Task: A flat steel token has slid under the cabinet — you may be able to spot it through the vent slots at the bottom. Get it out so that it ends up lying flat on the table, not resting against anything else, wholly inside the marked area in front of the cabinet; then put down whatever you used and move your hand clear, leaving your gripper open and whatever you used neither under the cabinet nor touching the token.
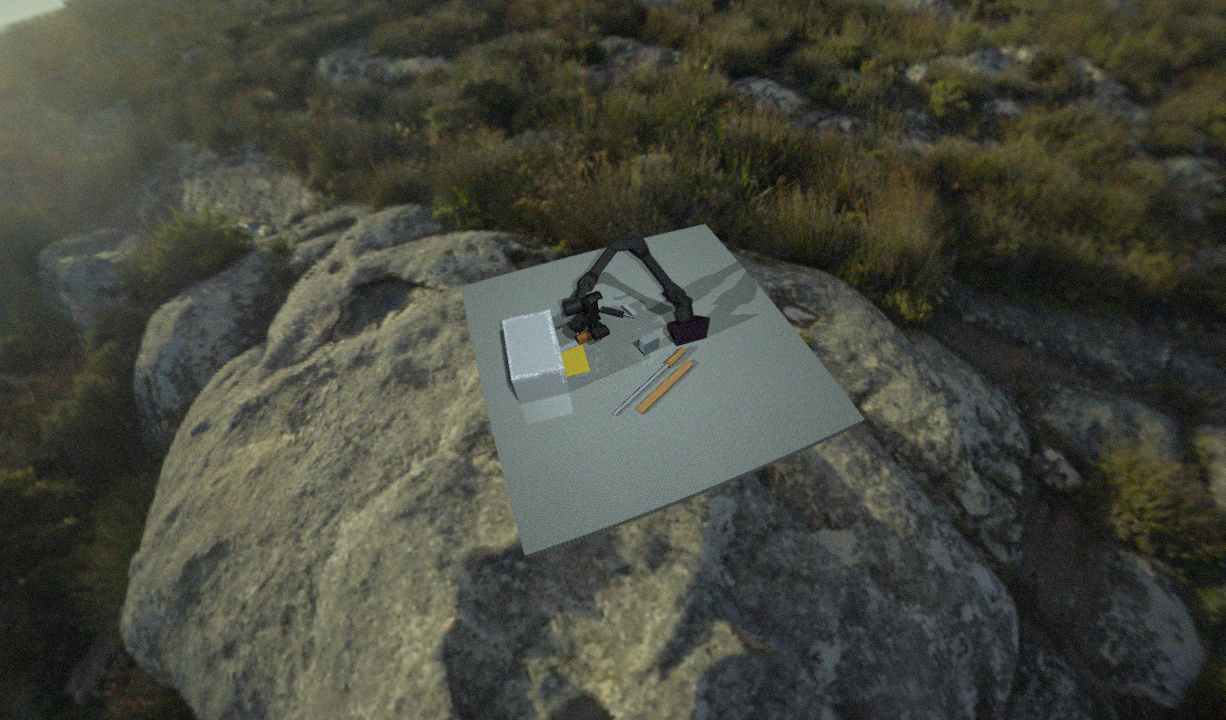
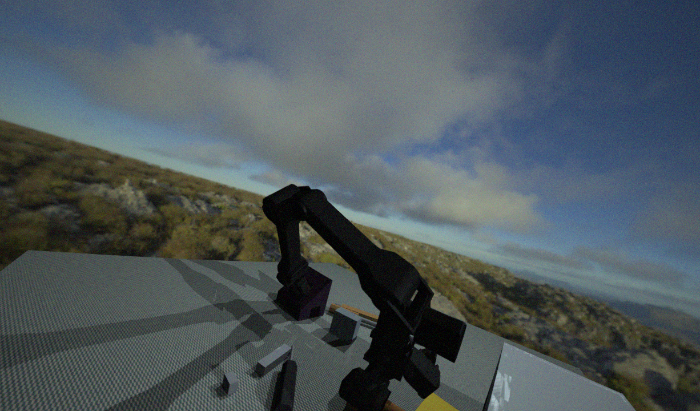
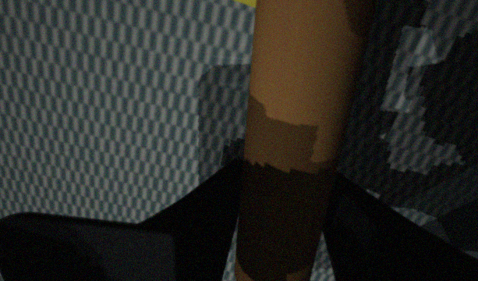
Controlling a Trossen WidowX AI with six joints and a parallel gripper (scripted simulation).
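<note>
The grey bar is 19 cm behind my gripper tip and 6 cm to the right of it. The rest, counted from my gripper tip: grey block 18 cm behind, 16 cm to the left, 2 cm above; small grey cube 18 cm behind, 16 cm to the right; wooden stick 35 cm to the left, 15 cm behind.
</note>
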